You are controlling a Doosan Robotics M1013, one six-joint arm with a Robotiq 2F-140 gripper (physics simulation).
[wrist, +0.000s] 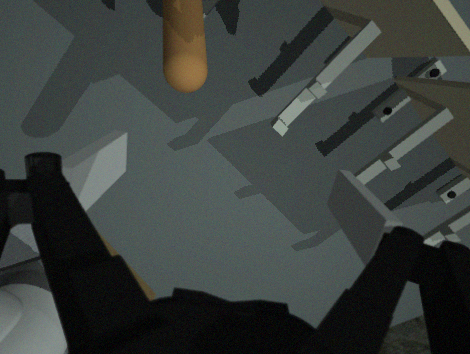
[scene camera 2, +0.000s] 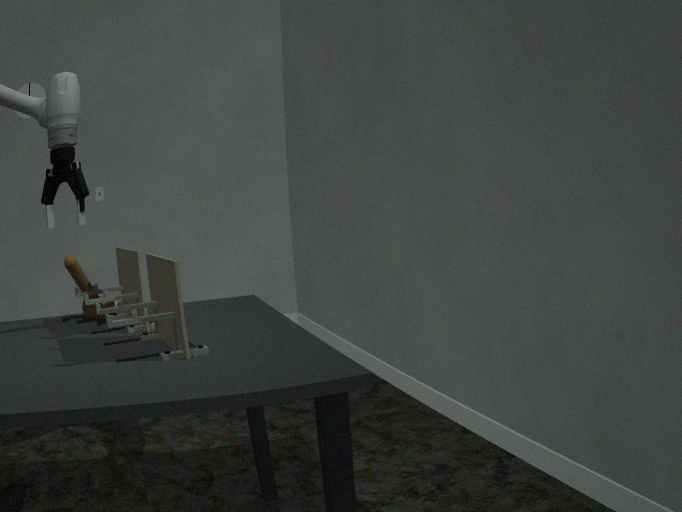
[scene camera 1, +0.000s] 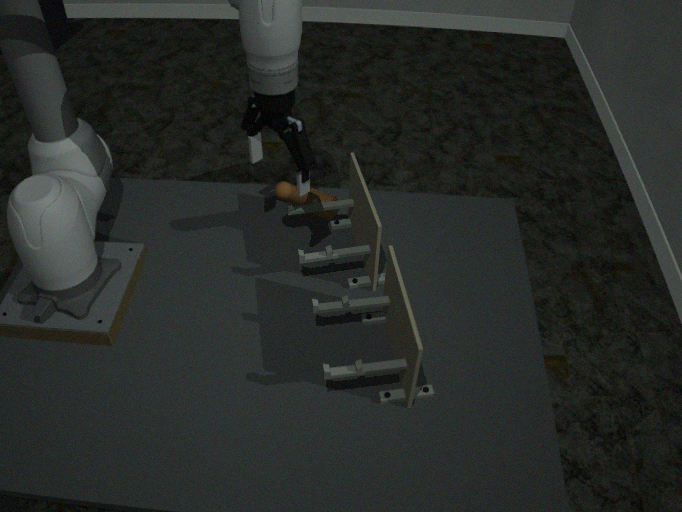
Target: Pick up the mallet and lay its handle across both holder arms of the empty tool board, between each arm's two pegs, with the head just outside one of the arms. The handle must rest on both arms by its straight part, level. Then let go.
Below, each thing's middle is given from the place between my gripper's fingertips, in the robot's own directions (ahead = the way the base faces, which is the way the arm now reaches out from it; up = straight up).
The orange-brown mallet [scene camera 1: 283, 190] is 1 cm ahead of my hand, 16 cm to the left of it and 19 cm below it.
